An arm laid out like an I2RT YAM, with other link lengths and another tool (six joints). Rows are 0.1 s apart.
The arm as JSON. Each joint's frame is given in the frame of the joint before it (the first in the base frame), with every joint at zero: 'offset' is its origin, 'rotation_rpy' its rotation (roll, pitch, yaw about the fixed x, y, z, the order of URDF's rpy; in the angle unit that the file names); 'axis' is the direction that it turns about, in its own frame. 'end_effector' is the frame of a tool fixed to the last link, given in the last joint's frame.
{
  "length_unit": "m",
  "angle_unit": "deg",
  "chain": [
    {
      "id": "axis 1",
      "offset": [
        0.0,
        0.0,
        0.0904
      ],
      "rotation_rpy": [
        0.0,
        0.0,
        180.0
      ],
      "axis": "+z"
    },
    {
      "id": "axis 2",
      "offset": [
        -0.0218,
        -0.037,
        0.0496
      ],
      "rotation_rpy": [
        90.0,
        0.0,
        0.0
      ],
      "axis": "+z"
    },
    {
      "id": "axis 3",
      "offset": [
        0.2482,
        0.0,
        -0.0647
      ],
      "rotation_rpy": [
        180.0,
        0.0,
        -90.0
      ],
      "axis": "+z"
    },
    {
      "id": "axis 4",
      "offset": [
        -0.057,
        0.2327,
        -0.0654
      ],
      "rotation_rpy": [
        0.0,
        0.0,
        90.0
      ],
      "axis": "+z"
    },
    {
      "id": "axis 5",
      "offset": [
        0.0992,
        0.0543,
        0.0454
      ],
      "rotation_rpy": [
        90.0,
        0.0,
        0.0
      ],
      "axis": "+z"
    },
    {
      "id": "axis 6",
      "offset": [
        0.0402,
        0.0,
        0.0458
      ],
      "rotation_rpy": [
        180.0,
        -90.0,
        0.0
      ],
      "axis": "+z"
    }
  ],
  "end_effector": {
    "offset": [
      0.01,
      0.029,
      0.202
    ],
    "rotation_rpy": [
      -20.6,
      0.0,
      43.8
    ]
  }
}
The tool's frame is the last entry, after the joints.
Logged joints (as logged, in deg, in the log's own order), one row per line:
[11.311 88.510 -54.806 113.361 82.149 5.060]
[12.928 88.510 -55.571 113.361 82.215 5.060]
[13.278 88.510 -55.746 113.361 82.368 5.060]
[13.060 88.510 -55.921 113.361 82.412 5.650]
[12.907 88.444 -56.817 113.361 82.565 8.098]
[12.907 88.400 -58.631 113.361 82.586 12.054]
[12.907 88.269 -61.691 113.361 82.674 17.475]
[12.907 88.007 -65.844 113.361 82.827 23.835]
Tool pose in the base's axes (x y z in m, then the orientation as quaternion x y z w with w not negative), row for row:
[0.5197 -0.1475 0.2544 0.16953 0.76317 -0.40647 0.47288]
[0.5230 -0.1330 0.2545 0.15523 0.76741 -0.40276 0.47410]
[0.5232 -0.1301 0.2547 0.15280 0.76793 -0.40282 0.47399]
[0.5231 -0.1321 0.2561 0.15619 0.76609 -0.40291 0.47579]
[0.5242 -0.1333 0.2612 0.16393 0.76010 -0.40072 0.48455]
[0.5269 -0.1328 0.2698 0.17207 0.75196 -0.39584 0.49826]
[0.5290 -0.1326 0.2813 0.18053 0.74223 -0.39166 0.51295]
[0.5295 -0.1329 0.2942 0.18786 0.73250 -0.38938 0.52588]
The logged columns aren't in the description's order. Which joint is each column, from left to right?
Columns, left to right: axis 1, axis 3, axis 6, axis 2, axis 5, axis 4.
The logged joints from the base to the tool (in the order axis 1, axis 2, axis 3, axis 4, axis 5, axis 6), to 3 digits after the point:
[11.311 113.361 88.510 5.060 82.149 -54.806]
[12.928 113.361 88.510 5.060 82.215 -55.571]
[13.278 113.361 88.510 5.060 82.368 -55.746]
[13.060 113.361 88.510 5.650 82.412 -55.921]
[12.907 113.361 88.444 8.098 82.565 -56.817]
[12.907 113.361 88.400 12.054 82.586 -58.631]
[12.907 113.361 88.269 17.475 82.674 -61.691]
[12.907 113.361 88.007 23.835 82.827 -65.844]

